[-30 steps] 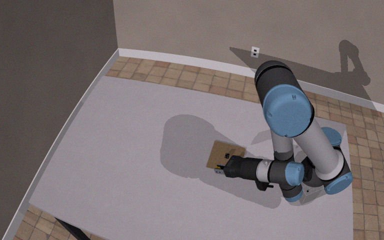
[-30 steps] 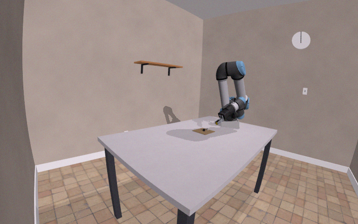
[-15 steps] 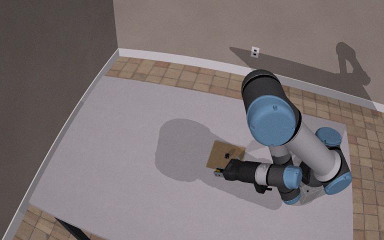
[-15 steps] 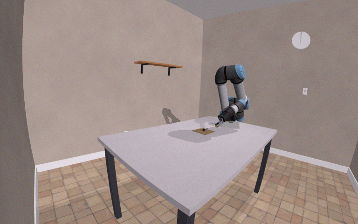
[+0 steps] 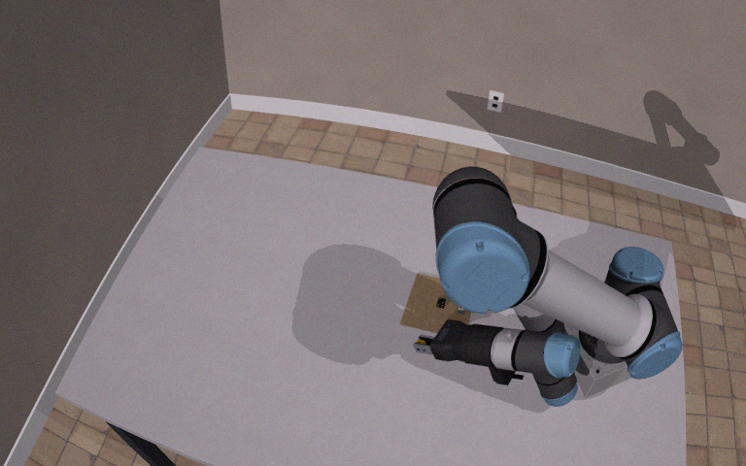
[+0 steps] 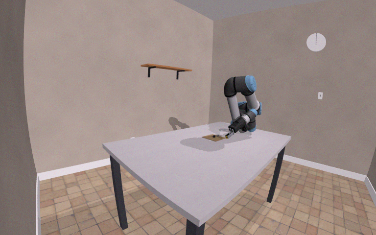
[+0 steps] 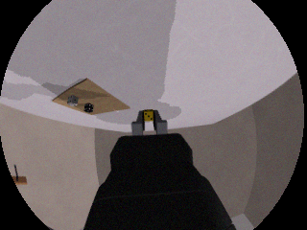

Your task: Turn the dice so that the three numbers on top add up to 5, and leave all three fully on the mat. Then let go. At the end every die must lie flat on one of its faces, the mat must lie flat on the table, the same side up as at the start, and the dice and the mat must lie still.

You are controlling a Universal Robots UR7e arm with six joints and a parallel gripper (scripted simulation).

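My gripper is now 13 cm to the left of the black die and 4 cm above it. Round my hand: mat: 13 cm to the right, 5 cm below; then white die: 13 cm to the right, 5 cm behind, 4 cm below; then yellow die: 1 cm below, 1 cm ahead.
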